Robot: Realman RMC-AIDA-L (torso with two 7-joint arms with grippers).
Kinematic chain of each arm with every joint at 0, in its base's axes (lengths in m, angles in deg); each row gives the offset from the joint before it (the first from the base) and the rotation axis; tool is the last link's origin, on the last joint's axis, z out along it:
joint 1: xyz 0 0 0.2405 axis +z
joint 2: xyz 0 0 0 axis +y
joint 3: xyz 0 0 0.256 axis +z
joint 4: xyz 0 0 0 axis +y
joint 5: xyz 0 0 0.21 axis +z
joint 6: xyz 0 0 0 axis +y
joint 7: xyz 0 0 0.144 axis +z
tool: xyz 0 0 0
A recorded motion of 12 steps. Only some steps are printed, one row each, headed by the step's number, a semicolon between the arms.
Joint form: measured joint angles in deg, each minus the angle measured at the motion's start. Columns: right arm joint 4, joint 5, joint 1, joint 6, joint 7, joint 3, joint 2; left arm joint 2, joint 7, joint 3, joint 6, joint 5, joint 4, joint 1.
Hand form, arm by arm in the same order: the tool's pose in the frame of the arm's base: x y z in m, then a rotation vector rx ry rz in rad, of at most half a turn. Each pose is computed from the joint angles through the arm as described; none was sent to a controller.
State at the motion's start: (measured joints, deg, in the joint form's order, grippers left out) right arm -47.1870 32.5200 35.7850 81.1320 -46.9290 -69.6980 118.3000; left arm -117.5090 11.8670 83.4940 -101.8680 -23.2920 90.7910 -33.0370
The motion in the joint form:
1: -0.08 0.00 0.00 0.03 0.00 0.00 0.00; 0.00 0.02 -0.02 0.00 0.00 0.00 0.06
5: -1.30 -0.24 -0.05 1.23 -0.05 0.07 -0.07; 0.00 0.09 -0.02 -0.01 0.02 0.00 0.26
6: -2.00 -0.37 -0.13 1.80 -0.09 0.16 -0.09; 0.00 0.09 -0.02 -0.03 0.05 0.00 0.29
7: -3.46 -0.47 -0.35 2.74 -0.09 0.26 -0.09; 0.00 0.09 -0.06 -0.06 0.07 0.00 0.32
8: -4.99 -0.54 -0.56 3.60 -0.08 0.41 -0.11; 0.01 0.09 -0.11 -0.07 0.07 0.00 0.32
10: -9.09 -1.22 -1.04 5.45 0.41 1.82 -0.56; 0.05 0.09 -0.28 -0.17 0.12 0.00 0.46
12: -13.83 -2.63 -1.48 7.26 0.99 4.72 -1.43; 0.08 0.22 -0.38 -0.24 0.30 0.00 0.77
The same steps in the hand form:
1: 0.2782 0.3363 -0.0333 -2.6427 1.2459 -0.5566; -0.1695 0.3333 0.0329 -2.2985 -1.1669 0.6310
5: 0.2755 0.3367 -0.0300 -2.6508 1.2331 -0.5631; -0.1707 0.3327 0.0329 -2.2975 -1.1699 0.6332
6: 0.2742 0.3369 -0.0282 -2.6537 1.2263 -0.5646; -0.1710 0.3326 0.0330 -2.2968 -1.1706 0.6341
7: 0.2713 0.3376 -0.0250 -2.6581 1.2125 -0.5624; -0.1713 0.3325 0.0331 -2.2959 -1.1720 0.6344
8: 0.2681 0.3387 -0.0214 -2.6606 1.1971 -0.5575; -0.1714 0.3325 0.0333 -2.2953 -1.1728 0.6339
10: 0.2626 0.3445 -0.0061 -2.6355 1.1688 -0.5360; -0.1726 0.3322 0.0341 -2.2913 -1.1788 0.6350
12: 0.2594 0.3528 0.0184 -2.5762 1.1441 -0.5051; -0.1750 0.3315 0.0349 -2.2861 -1.1842 0.6398

